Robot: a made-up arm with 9 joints.
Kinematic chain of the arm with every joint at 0, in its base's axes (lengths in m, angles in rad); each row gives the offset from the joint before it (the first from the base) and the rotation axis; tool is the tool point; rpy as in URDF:
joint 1: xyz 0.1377 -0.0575 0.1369 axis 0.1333 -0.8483 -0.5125
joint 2: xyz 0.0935 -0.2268 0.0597 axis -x
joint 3: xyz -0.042 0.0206 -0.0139 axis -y
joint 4: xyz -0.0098 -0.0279 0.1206 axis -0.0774 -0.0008 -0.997
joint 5: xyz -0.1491 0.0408 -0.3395 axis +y
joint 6: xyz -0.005 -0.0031 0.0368 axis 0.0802 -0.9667 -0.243
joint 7: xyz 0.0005 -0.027 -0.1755 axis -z
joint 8: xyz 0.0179 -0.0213 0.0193 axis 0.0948 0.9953 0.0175
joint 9: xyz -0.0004 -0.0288 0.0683 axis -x
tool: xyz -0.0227 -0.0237 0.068 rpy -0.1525 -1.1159 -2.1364
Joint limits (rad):
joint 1: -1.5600..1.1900
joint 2: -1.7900..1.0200
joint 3: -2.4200..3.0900
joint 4: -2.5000..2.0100
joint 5: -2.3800..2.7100
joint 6: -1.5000..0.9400
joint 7: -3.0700..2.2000
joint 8: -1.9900..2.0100
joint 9: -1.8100..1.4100
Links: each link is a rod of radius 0.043 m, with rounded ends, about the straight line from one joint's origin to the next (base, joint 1, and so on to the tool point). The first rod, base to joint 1, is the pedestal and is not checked.
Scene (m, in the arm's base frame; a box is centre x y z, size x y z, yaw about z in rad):
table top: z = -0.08
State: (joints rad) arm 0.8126 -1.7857 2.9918 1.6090 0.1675 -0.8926 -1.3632 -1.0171 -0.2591
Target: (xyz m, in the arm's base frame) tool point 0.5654 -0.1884 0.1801
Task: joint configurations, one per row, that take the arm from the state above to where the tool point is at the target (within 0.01 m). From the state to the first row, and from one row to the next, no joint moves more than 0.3 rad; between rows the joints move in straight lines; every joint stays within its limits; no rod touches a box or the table.
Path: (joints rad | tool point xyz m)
1: 0.5483 -1.7248 2.8001 1.4655 0.1704 -0.9089 -1.3059 -1.0033 -0.2317 | 0.2226 -0.5686 0.3502
2: 0.2840 -1.6638 2.6084 1.3221 0.1733 -0.9252 -1.2486 -0.9896 -0.2043 | 0.3938 -0.4696 0.3538
3: 0.0197 -1.6029 2.4167 1.1786 0.1762 -0.9415 -1.1912 -0.9758 -0.1769 | 0.5176 -0.3341 0.2894
4: -0.2446 -1.5419 2.2250 1.0352 0.1791 -0.9577 -1.1339 -0.9620 -0.1495 | 0.5654 -0.1884 0.1801

